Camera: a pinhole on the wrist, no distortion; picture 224 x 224 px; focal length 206.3 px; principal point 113.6 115.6 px. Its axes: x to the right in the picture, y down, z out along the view. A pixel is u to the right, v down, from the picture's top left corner.
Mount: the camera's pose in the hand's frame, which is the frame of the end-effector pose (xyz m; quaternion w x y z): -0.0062 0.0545 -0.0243 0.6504 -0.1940 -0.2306 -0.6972
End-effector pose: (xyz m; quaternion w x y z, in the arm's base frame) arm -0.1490 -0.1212 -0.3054 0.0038 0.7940 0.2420 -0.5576
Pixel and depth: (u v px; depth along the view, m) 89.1 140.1 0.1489
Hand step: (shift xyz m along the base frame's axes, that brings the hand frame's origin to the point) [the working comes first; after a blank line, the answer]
In the camera's frame: -0.0177 0.0177 0.1489

-0.0165 -0.1569 -0.0815
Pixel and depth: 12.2 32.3 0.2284
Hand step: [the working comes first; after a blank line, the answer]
In the camera's frame: -0.1123 -0.0922 0.2284

0.0030 -0.3107 -0.0240
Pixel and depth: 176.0 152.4 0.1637
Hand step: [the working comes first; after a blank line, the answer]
In the camera's frame: 0.0495 0.0292 0.1637

-0.0785 -0.1273 -0.0936
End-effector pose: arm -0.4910 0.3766 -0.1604 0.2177 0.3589 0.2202 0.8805
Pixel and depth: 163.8 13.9 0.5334
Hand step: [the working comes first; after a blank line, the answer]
In the camera's frame: 0.1298 -0.2630 0.5334

0.4710 -0.2667 0.2897
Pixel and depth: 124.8 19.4 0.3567
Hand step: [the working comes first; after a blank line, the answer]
In the camera's frame: 0.0194 -0.1663 0.3567

0.2570 -0.2409 0.2105
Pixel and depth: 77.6 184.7 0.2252
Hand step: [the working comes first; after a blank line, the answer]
In the camera's frame: -0.0393 0.0754 0.2252

0.0137 -0.1031 0.2427
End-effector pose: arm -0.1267 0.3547 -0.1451 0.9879 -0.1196 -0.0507 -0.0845
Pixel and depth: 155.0 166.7 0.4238
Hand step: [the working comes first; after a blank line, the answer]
In the camera's frame: 0.0850 0.1050 0.4238

0.0874 0.2940 0.3242
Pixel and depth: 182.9 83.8 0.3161
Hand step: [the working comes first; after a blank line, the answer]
In the camera's frame: 0.1062 -0.0487 0.3161

-0.0672 0.2276 0.2385
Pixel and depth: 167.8 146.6 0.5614
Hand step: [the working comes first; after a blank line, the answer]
In the camera's frame: 0.1475 0.0844 0.5614

0.0519 0.3622 0.4560
